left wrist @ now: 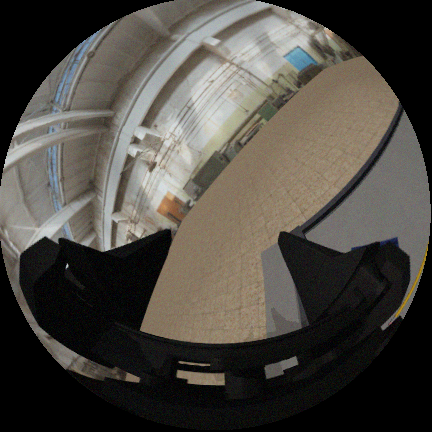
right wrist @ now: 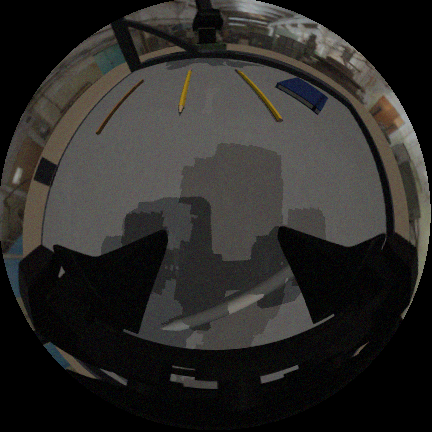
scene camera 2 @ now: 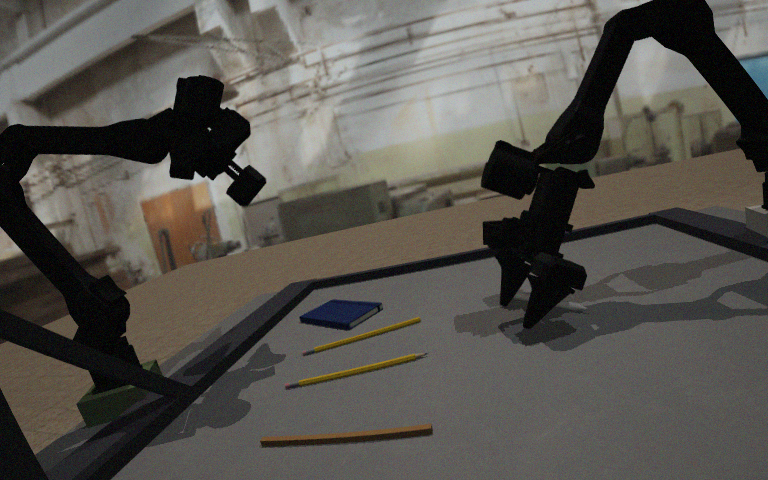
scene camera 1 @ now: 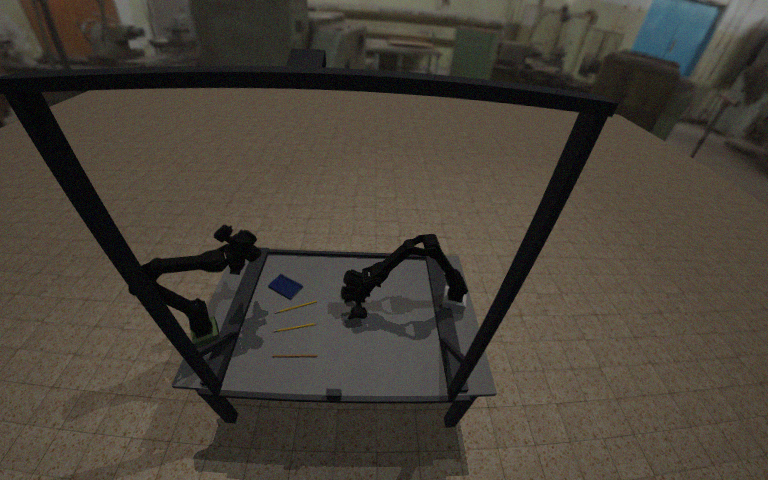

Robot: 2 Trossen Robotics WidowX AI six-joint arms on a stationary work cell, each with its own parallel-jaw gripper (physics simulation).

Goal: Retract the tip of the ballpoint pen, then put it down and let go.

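Frame: origin at the left arm's base, x back, y up, z left, level; metres.
Seen in the pictures: left gripper, between the fingertips: (left wrist: 226, 236) (scene camera 2: 231, 166); right gripper, between the fingertips: (right wrist: 223, 234) (scene camera 2: 513, 316) (scene camera 1: 347, 310); left arm's base, origin of its link: (right wrist: 207, 42) (scene camera 1: 203, 329); right arm's base, origin of its link: (scene camera 1: 455, 295).
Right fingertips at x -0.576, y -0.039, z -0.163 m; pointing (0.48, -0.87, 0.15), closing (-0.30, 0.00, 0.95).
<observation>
Pixels of each thing's top centre, then the offset from my right fingertips to it. Level surfaces: height alone.
- ballpoint pen, centre of its top: (right wrist: 237, 309) (scene camera 2: 545, 296) dx -0.056, dy +0.012, dz -0.008 m
- table, height of its surface: dy -0.001 m
- blue notebook, centre of its top: (scene camera 2: 339, 310) (right wrist: 307, 89) (scene camera 1: 285, 285) dx +0.195, dy +0.011, dz +0.259 m
- brown stick, centre of its top: (scene camera 2: 340, 435) (right wrist: 120, 99) (scene camera 1: 294, 355) dx +0.280, dy +0.006, dz -0.099 m
The ballpoint pen (scene camera 2: 573, 306) (right wrist: 245, 299) is grey-white and lies on the table (scene camera 1: 385, 362) (scene camera 2: 623, 407). In the right wrist view it runs slantwise between and behind the fingers, with its pointed end at the lower left; its other end is partly hidden by the right-hand finger. Whether the tip is retracted cannot be told. My right gripper (scene camera 2: 515, 315) (right wrist: 223, 234) is open and empty, pointing down low over the table beside the pen. My left gripper (left wrist: 226, 236) is open and empty, raised over the table's left side, far from the pen.
A blue notebook (scene camera 1: 285, 286) (scene camera 2: 340, 314) (right wrist: 302, 93), two yellow pencils (scene camera 1: 296, 307) (scene camera 1: 294, 327) and a brown stick (scene camera 1: 294, 356) (scene camera 2: 346, 435) lie on the left half of the table. A dark frame (scene camera 1: 396, 82) stands around the work cell.
</observation>
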